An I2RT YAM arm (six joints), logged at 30 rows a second.
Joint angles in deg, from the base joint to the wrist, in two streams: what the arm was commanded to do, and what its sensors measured. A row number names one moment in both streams.
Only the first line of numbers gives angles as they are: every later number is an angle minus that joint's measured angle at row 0.
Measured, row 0:
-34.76 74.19 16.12 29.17 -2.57 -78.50
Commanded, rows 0 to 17:
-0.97 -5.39 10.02 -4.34 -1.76 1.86
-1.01 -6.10 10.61 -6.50 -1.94 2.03
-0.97 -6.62 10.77 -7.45 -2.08 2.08
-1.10 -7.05 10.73 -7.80 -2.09 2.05
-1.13 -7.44 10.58 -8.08 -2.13 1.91
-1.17 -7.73 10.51 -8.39 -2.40 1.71
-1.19 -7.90 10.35 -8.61 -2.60 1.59
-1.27 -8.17 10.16 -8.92 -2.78 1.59
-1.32 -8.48 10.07 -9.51 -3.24 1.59
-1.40 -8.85 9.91 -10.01 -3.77 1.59
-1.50 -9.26 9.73 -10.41 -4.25 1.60
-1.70 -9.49 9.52 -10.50 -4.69 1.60
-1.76 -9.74 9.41 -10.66 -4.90 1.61
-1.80 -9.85 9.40 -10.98 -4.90 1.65
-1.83 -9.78 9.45 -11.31 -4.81 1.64
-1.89 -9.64 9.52 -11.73 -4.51 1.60
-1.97 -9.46 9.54 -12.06 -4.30 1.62
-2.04 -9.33 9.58 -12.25 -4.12 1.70
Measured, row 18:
-1.40 -8.35 5.07 -14.45 -4.33 0.77
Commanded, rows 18 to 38:
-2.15 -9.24 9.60 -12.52 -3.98 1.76
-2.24 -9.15 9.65 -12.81 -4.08 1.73
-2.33 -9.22 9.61 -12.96 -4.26 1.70
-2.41 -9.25 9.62 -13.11 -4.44 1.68
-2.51 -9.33 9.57 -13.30 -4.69 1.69
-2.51 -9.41 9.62 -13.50 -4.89 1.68
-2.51 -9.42 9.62 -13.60 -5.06 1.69
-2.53 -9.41 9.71 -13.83 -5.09 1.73
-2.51 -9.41 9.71 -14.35 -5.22 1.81
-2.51 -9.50 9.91 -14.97 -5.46 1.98
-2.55 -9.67 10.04 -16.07 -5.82 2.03
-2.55 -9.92 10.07 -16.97 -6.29 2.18
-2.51 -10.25 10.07 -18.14 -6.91 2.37
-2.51 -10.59 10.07 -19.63 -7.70 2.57
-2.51 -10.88 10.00 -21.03 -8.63 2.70
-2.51 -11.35 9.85 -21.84 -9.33 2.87
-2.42 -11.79 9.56 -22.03 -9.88 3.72
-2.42 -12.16 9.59 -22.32 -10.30 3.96
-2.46 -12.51 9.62 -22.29 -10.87 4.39
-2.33 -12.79 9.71 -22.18 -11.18 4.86
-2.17 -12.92 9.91 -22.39 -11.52 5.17
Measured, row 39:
-2.12 -11.30 5.07 -23.17 -8.41 2.21
